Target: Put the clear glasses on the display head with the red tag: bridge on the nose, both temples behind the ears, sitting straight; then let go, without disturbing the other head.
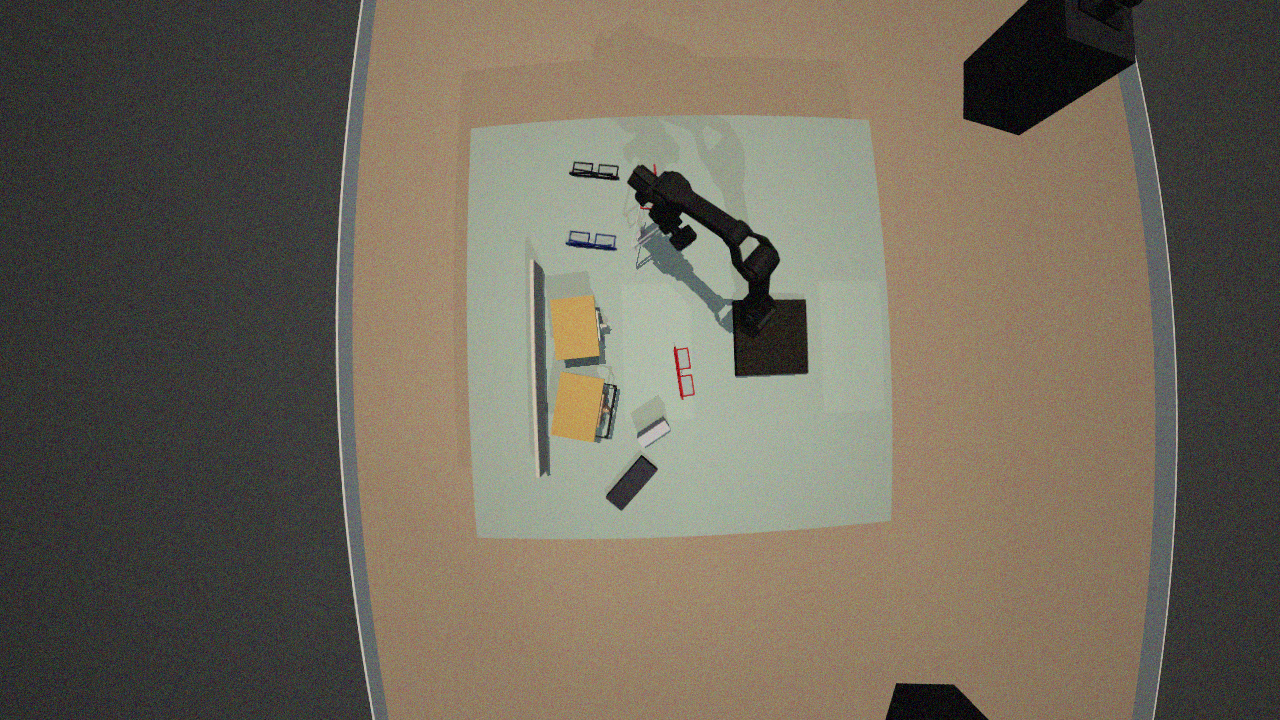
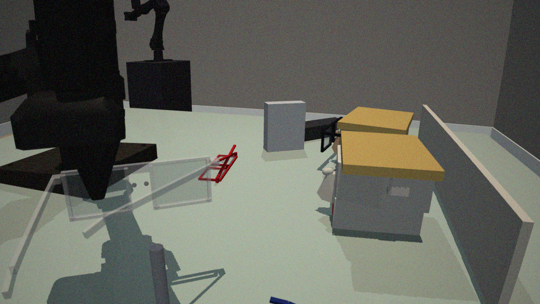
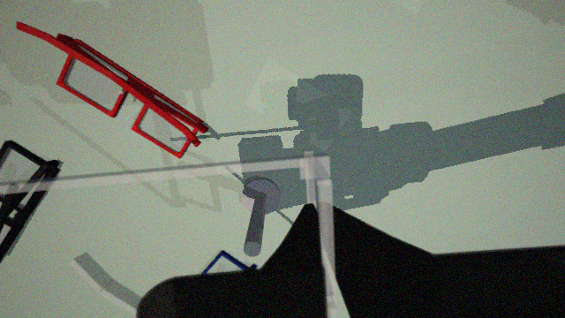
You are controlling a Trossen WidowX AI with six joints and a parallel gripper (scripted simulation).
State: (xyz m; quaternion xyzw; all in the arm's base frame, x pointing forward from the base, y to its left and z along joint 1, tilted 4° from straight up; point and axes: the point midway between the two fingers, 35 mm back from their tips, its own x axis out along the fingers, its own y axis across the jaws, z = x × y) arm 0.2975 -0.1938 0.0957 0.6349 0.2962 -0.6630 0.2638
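My gripper tip is now 90 mm above the pale round peg and 60 mm short of it. The rest, counted from my gripper tip: wall panel 440 mm to the left, 290 mm ahead, 60 mm below; dark block 730 mm to the left, 100 mm below, 20 mm behind; white box 560 mm to the left, 60 mm below, 60 mm behind.
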